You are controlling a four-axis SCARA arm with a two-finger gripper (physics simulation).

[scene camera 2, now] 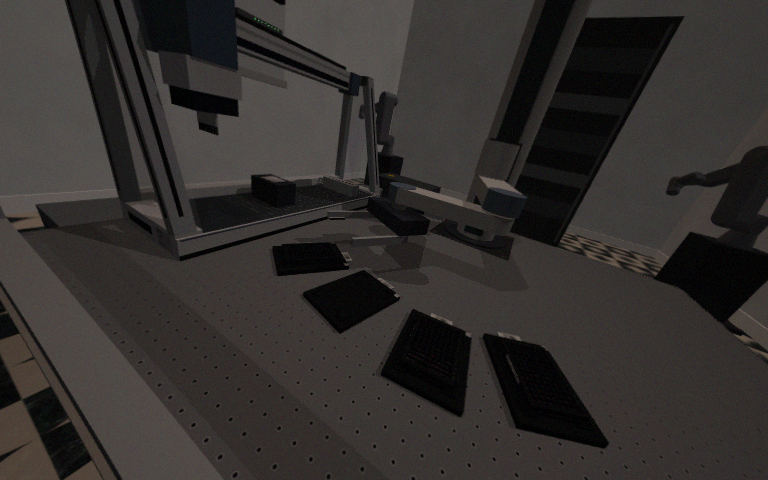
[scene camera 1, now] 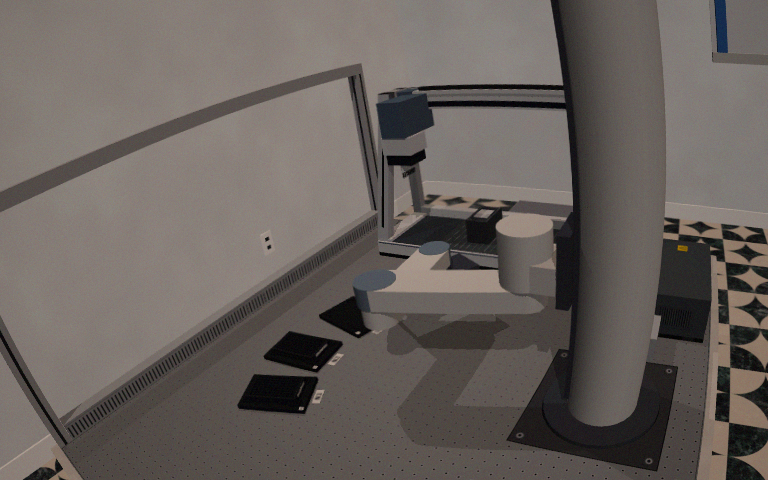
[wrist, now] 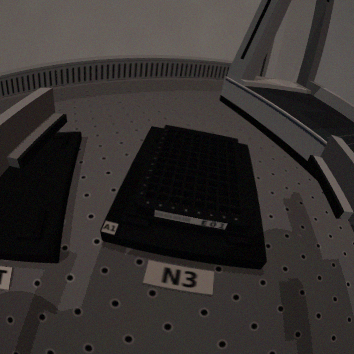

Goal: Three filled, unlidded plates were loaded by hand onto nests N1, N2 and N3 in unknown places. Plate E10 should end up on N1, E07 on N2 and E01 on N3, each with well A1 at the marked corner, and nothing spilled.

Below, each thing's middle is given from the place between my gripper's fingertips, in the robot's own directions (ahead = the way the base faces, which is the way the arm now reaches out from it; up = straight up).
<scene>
My hand is 310 mm to the right of the nest N2 [scene camera 2: 414,384], 120 mm short of it and 90 mm above it. From my hand the other things lie so: pipettor head [scene camera 2: 181,70]: 270 mm to the right, 260 mm above, 130 mm ahead; then nest OUT [scene camera 2: 363,297]: 130 mm to the left, 90 mm below, 90 mm ahead; then nest N3 [scene camera 2: 278,258]: 90 mm below, 40 mm to the right, 40 mm ahead.
</scene>
